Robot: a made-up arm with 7 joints.
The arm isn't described. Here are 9 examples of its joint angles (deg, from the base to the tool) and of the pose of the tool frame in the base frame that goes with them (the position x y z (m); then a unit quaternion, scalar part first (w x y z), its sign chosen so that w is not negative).
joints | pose
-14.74 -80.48 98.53 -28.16 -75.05 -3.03 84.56 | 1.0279 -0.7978 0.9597 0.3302 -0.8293 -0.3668 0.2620
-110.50 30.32 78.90 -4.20 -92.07 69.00 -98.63 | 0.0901 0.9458 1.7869 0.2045 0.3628 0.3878 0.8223
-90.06 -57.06 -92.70 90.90 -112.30 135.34 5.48 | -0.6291 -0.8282 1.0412 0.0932 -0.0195 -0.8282 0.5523
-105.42 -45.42 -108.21 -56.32 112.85 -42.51 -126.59 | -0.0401 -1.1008 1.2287 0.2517 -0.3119 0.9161 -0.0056
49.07 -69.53 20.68 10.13 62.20 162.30 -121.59 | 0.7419 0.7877 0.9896 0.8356 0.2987 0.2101 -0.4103
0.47 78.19 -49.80 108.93 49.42 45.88 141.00 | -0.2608 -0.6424 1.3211 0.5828 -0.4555 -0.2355 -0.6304
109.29 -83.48 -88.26 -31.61 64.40 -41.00 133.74 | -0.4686 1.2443 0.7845 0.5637 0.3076 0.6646 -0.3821
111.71 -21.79 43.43 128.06 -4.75 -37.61 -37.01 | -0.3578 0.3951 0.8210 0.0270 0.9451 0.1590 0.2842
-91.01 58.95 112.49 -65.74 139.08 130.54 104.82 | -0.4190 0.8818 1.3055 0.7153 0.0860 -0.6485 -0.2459
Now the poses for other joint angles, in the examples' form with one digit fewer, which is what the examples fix.
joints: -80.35 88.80 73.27 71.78 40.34 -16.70 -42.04
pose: 0.555 0.829 1.020 0.421 -0.378 0.572 -0.594
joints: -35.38 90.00 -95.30 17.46 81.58 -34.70 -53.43
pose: -1.288 0.303 1.016 0.827 0.245 -0.198 -0.465
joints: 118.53 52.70 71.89 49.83 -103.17 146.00 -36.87
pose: 0.269 -0.950 1.357 0.025 0.699 -0.653 0.289
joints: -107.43 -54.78 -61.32 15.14 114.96 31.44 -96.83
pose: -0.690 -1.094 1.309 0.502 0.242 0.251 -0.792
